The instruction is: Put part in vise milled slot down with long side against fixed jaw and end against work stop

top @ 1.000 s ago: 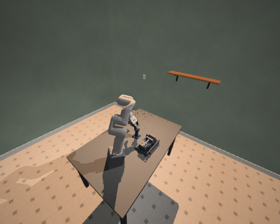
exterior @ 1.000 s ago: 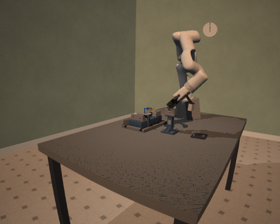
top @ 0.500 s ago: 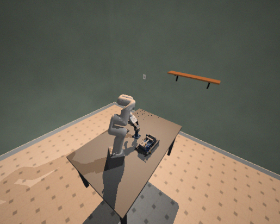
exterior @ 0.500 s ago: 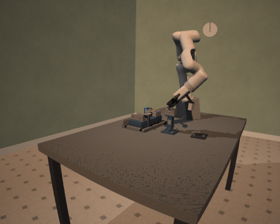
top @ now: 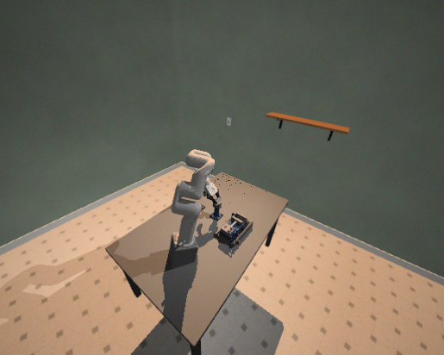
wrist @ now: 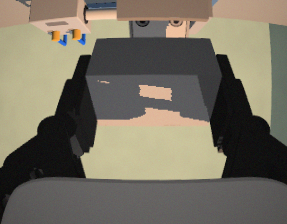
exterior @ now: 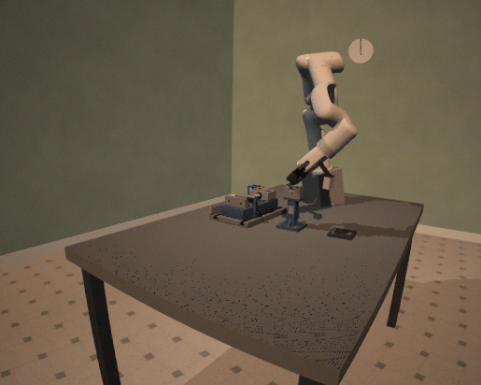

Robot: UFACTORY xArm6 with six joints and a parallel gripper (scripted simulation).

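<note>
Right now my hand is 10 mm to the left of the part and 10 mm above it. Round my hand: air cylinder rod: 80 mm behind, 210 mm to the right, 110 mm below; then work stop: 20 mm ahead, 180 mm to the right, 100 mm below; then vise base rail: 80 mm behind, 300 mm to the right, 160 mm below.
</note>
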